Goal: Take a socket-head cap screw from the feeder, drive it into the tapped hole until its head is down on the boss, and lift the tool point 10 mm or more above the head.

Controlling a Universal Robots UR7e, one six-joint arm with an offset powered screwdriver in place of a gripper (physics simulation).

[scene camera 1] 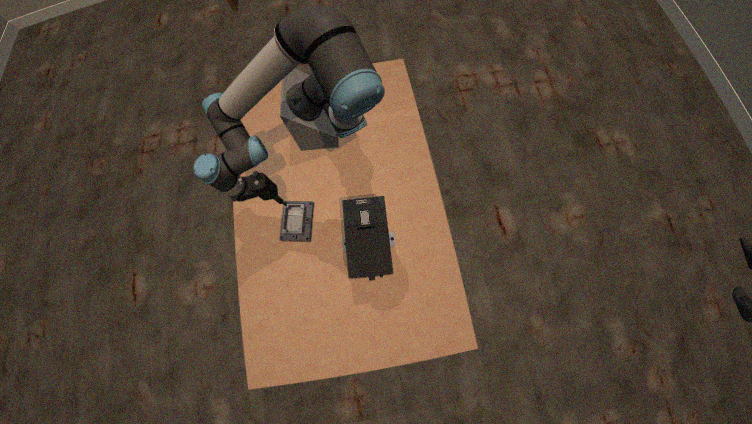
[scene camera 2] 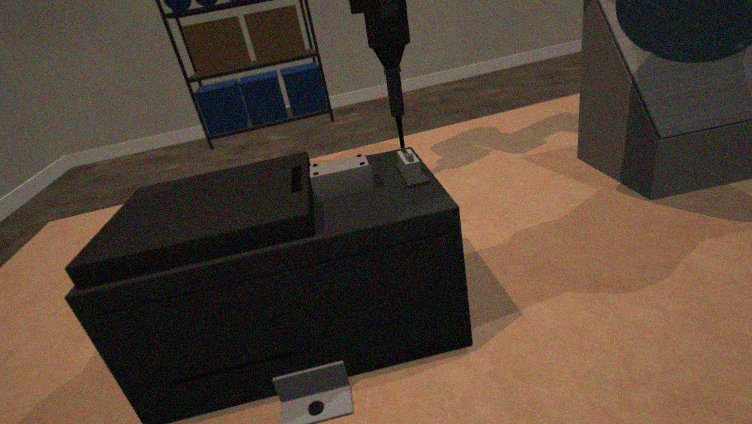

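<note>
The black feeder (scene camera 1: pixel 368 252) (scene camera 2: pixel 284 316) stands on the mat, with a small light pick-up block (scene camera 2: pixel 411 167) at one end of its top. A small screw-like shape shows on that block. The grey workpiece (scene camera 1: pixel 309 223), with a lighter recessed middle, lies left of the feeder in scene camera 1. My screwdriver (scene camera 1: pixel 284 203) (scene camera 2: pixel 402 145) points down at the workpiece's upper left corner. In scene camera 2 its thin bit passes behind the feeder's end, so its tip is hidden. The tapped hole, the boss and any screw at the bit are too small or hidden to tell.
The arm's grey pedestal (scene camera 1: pixel 315 137) (scene camera 2: pixel 602 115) stands at the back of the tan mat (scene camera 1: pixel 342 342) (scene camera 2: pixel 605 342). A small metal bracket (scene camera 2: pixel 315 384) sticks out from the feeder's side. A shelf rack (scene camera 2: pixel 255 66) with boxes and blue bins stands by the wall.
</note>
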